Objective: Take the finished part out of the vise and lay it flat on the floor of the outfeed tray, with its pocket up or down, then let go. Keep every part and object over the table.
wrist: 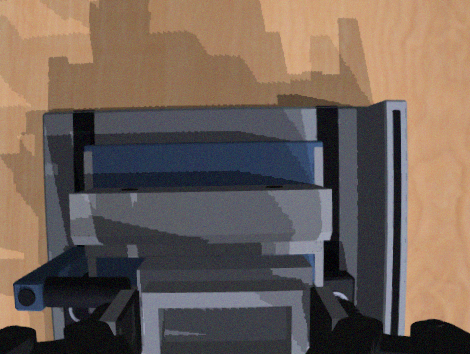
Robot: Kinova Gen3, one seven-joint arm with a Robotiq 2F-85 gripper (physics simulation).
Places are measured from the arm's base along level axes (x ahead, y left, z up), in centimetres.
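Pixels of known places: gripper, fingertip midpoint: [225,315].
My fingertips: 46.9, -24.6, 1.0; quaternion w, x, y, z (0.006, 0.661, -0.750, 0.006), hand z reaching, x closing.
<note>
Ahead of a thing's pixels: the offset from my fingertips to its middle, as dx, dy, dz. "*": to the spot under its first point. Level surfaces: height alone.
The finished part @[+0.1, +0.0, +0.2] [222,298], a grey block with a rectangular pocket facing up, is at the bottom centre of the wrist view, in front of the vise's wide grey jaw @[+3.4, +0.4, -3.3] [200,215]. The vise's blue body @[* +5.6, +0.3, -5.1] [200,159] shows behind and below that jaw. My gripper [225,315] is shut on the part, with one finger against its left side and one against its right side. The part sits level and close to the jaw; whether it touches the jaw is hard to tell. Its near end is cut off by the view's lower edge. The outfeed tray cannot be made out.
A blue bar end @[* +1.4, +7.5, -1.1] [30,295] with a black rod @[+1.0, +5.4, -2.1] [85,291] sticks out left of the vise. A grey base @[dz -9.1] [200,120] with dark slots lies under the vise. A raised grey strip with a black slot @[* +1.1, -8.7, -6.0] [396,225] runs along its right side. The wooden table @[dz -11.1] [435,200] surrounds it.
</note>
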